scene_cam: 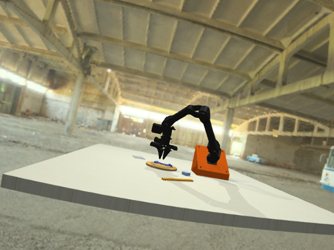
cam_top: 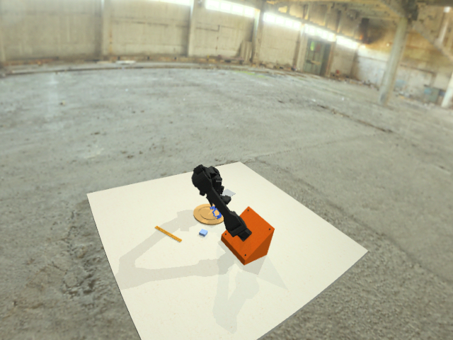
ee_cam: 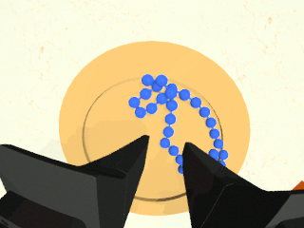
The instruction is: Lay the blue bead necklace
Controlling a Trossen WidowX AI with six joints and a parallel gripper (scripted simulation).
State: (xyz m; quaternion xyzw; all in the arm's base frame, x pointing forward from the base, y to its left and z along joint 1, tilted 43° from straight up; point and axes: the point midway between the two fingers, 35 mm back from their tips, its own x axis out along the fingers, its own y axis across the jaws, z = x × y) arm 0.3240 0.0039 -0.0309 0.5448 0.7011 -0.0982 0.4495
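My gripper tip is now 1 cm past the round tan bead board, 3 cm to the right of it and 4 cm above it. Also, from my gripper tip: flat grey tile 15 cm ahead, 20 cm to the right, 4 cm below; then small light-blue block 14 cm behind, 15 cm to the left, 4 cm below.
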